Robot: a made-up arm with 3 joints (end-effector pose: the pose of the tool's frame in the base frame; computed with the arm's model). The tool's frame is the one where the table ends.
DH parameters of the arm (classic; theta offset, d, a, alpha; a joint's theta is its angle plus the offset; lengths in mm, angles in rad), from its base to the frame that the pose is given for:
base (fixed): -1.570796 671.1 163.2 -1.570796
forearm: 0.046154 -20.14 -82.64 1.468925
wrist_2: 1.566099 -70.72 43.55 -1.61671
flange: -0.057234 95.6 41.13 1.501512
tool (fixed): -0.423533 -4.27 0 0
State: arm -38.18 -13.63 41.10
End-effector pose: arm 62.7 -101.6 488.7 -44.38 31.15 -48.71
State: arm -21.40 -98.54 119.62
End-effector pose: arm 57.4 -156.7 543.7 64.53 94.24 -90.06
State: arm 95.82 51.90 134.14
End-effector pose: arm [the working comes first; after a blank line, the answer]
Working (the frame after each row of the table, in the pose's form):
after base (fixed): 0.0 -163.2 671.1 -69.28 69.28 -69.28
after forearm: -20.1 -175.4 752.8 71.21 77.76 -60.42
after wrist_2: -0.4 -108.1 797.4 8.06 -51.91 0.42
after flange: -94.0 -87.8 838.1 -2.47 52.05 104.78

-95.6 -90.3 835.1 -12.56 47.37 82.19
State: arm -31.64 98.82 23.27
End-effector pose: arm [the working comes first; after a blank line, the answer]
Working (the frame after each row of the table, in the pose's form):
after base (fixed): 0.0 -163.2 671.1 -69.28 69.28 -69.28
after forearm: -20.1 -90.9 631.0 -27.28 -18.30 -89.29
after wrist_2: -33.8 -87.0 549.2 -81.58 -54.99 97.98
after flange: -134.7 -69.9 530.3 -38.16 38.56 94.22

-134.4 -73.1 527.5 -43.03 28.12 71.76
